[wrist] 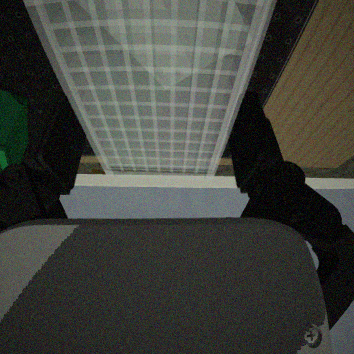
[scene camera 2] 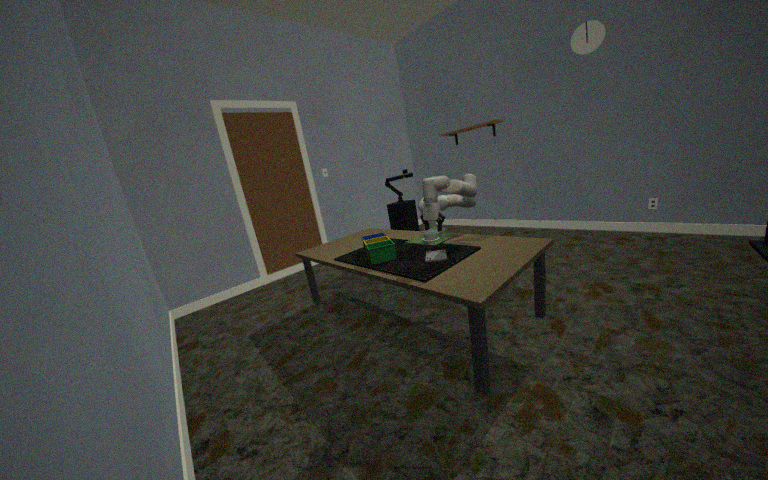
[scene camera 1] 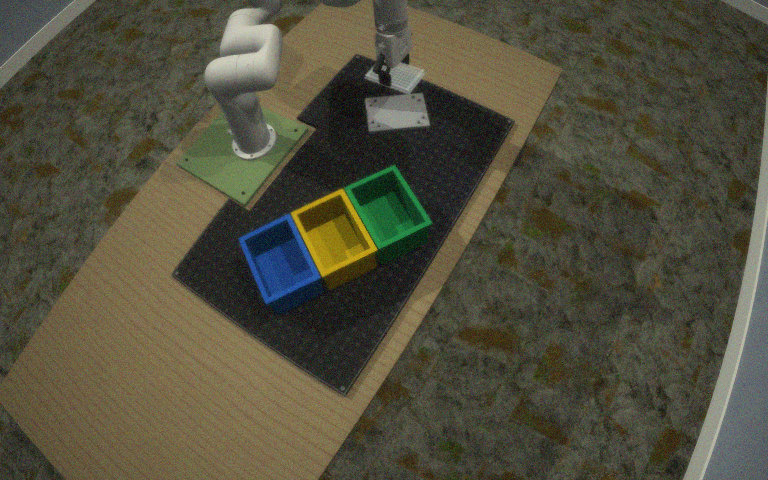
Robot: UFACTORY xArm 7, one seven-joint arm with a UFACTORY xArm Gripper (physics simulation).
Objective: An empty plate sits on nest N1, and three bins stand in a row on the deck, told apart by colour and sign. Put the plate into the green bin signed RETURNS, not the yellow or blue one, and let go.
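Frame: origin at the arm's base, x right, y up, z back, level; millimetres.
Where they show: gripper, between the fingertips: (wrist: 154, 110) (scene camera 2: 433, 230) (scene camera 1: 394, 73); arm's base, origin of its link: (scene camera 2: 431, 239) (scene camera 1: 254, 142).
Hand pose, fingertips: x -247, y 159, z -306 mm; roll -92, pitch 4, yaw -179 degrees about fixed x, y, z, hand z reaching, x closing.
Things, the pixels of their top centre, and the offset from my fingertips. "spot": a spot on its surface instead. Level surfaces: height alone.
- pale gridded plate, centre of its top: (wrist: 153, 125) (scene camera 1: 394, 71) (scene camera 2: 433, 229) dx +0, dy +10, dz +0 mm
- bare grey nest N1, centre of its top: (wrist: 161, 12) (scene camera 1: 396, 109) (scene camera 2: 435, 253) dx +3, dy -135, dz -5 mm
- blue bin, a spot on its surface: (scene camera 1: 297, 296) spot: dx +577, dy -106, dz -54 mm
- black deck, height of its surface: dy -156 mm
- wooden table, height of its surface: dy -170 mm
A pale gridded plate (scene camera 1: 406, 77) (wrist: 162, 65) is held level between the two black fingers of my gripper (scene camera 1: 394, 69) (wrist: 154, 110), which is shut on its sides. The plate is raised above the deck, behind the nest in scene camera 1. The bare grey nest N1 (scene camera 1: 398, 113) (scene camera 2: 436, 256) lies on the deck, apart from the plate. The green bin (scene camera 1: 404, 243) (scene camera 2: 382, 254) stands nearest the nest, and part of it shows at the left of the wrist view (wrist: 13, 125). The yellow bin (scene camera 1: 351, 272) is in the middle, with the blue bin (scene camera 1: 297, 296) beyond. No signs are readable.
The bins stand touching in a row on the black deck (scene camera 1: 339, 353) (scene camera 2: 416, 271). The arm's base stands on a green mounting plate (scene camera 1: 206, 164) at the deck's side. The wooden table (scene camera 1: 130, 316) (scene camera 2: 498, 266) carries it all. A black stand (scene camera 2: 402, 215) with a jointed arm shows behind the table.
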